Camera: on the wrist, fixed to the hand. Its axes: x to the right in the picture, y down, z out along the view.
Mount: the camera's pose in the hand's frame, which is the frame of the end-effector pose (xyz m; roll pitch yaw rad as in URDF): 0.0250 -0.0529 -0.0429 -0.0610 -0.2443 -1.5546
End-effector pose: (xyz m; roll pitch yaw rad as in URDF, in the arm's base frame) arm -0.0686 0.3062 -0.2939 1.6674 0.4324 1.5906
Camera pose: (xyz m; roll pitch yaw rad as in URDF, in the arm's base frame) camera -0.1164 0.3076 -0.3484 -1.3091 1.1303 -1.1986
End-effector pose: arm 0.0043 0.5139 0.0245 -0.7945 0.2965 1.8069
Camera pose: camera 0.0640 0.5552 0.0245 -0.6185 -0.9606 0.7204
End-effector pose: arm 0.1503 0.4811 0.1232 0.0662 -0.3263 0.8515
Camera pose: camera 0.2133 0.4772 0.0874 0.2715 -0.1737 -0.7619
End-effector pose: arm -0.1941 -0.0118 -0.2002 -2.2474 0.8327 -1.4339
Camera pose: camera -0.1853 -0.0784 -0.1729 -2.2506 -0.4066 -0.3853
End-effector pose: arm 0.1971 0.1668 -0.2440 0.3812 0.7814 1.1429
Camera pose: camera 0.2172 0.1311 -0.3038 -0.8420 0.1081 -0.5134
